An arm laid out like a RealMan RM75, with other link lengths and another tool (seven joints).
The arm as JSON. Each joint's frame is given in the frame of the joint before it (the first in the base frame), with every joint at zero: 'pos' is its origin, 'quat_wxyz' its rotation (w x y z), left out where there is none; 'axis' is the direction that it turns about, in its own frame. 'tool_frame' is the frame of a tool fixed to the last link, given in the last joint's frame.
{
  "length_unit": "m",
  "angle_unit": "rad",
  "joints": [
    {
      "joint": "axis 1",
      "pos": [
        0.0,
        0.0,
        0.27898
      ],
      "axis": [
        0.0,
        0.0,
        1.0
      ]
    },
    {
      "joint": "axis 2",
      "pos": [
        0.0,
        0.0,
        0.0
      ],
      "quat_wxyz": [
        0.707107,
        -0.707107,
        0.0,
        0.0
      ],
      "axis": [
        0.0,
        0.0,
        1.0
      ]
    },
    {
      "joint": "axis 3",
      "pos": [
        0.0,
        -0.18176,
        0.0
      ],
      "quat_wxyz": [
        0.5,
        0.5,
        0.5,
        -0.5
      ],
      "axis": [
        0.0,
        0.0,
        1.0
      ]
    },
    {
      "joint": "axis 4",
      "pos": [
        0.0,
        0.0,
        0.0
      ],
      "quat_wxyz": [
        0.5,
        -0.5,
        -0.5,
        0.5
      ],
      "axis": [
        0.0,
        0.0,
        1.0
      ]
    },
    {
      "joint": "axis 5",
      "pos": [
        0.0,
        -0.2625,
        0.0
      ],
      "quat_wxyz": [
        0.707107,
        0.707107,
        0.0,
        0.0
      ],
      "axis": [
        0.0,
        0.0,
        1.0
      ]
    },
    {
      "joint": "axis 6",
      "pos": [
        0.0,
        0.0,
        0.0
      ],
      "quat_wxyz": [
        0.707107,
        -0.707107,
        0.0,
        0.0
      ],
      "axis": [
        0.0,
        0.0,
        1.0
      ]
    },
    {
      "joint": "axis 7",
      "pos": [
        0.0,
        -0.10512,
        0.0
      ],
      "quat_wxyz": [
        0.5,
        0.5,
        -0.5,
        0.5
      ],
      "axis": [
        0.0,
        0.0,
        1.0
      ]
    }
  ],
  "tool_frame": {
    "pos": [
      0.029,
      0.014,
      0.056
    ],
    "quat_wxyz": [
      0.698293,
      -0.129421,
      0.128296,
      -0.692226
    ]
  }
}
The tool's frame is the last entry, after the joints.
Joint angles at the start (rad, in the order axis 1, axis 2, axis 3, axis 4, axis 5, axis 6, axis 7): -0.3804 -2.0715 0.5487 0.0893 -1.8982 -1.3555 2.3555
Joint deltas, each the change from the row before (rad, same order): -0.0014 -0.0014 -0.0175 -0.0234 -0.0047 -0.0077 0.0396; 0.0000 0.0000 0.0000 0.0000 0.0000 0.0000 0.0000; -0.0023 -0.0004 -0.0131 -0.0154 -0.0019 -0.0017 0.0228; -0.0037 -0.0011 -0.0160 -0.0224 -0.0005 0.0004 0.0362; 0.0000 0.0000 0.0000 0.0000 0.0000 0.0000 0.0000; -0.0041 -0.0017 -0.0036 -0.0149 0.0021 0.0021 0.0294; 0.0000 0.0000 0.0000 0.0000 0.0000 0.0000 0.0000; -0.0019 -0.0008 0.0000 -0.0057 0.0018 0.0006 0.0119; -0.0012 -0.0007 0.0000 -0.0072 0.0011 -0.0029 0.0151; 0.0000 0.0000 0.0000 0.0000 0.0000 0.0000 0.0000; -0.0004 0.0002 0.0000 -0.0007 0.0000 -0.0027 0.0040
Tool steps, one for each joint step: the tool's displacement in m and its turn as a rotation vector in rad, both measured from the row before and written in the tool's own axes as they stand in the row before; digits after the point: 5 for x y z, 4 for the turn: -0.00304 0.00245 -0.00023 0.0116 0.0062 0.0160; 0.00000 0.00000 0.00000 0.0000 0.0000 0.0000; -0.00185 0.00114 0.00021 0.0093 0.0032 0.0075; -0.00370 0.00228 0.00069 0.0109 -0.0018 0.0123; 0.00000 0.00000 0.00000 0.0000 0.0000 0.0000; -0.00371 0.00291 0.00144 -0.0008 -0.0096 0.0120; 0.00000 0.00000 0.00000 0.0000 0.0000 0.0000; -0.00160 0.00151 0.00077 -0.0027 -0.0051 0.0052; -0.00153 0.00201 0.00054 -0.0036 -0.0034 0.0076; 0.00000 0.00000 0.00000 0.0000 0.0000 0.0000; 0.00021 0.00027 0.00016 -0.0018 0.0007 0.0042
